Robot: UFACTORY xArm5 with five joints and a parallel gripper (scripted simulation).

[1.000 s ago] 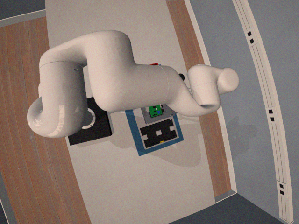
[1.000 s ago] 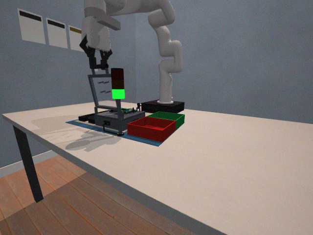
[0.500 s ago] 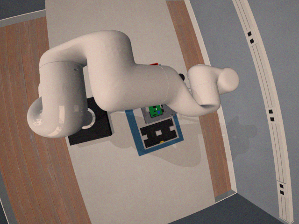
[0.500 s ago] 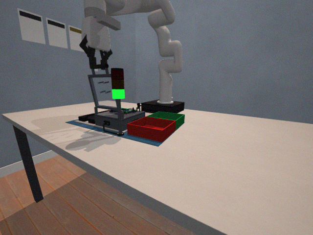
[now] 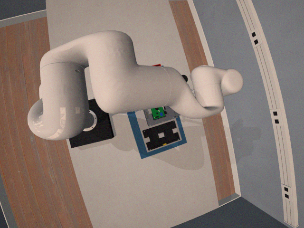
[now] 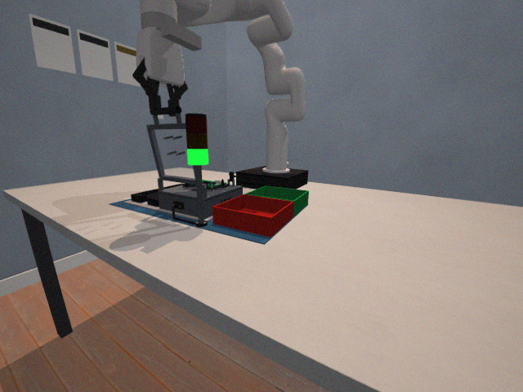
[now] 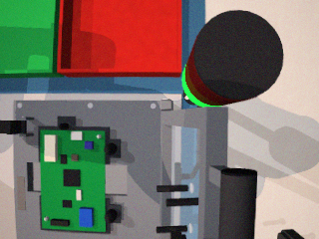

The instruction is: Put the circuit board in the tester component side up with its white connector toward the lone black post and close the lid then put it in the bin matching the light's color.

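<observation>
Now: the green circuit board 20 cm below my hand, 13 cm behind it and 1 cm to the right of it. From my hand the other things lie so: black block 20 cm behind, 19 cm below, 4 cm to the left; then red bin 26 cm below, 19 cm to the left, 10 cm behind; then green bin 26 cm below, 25 cm behind, 18 cm to the left.
</observation>
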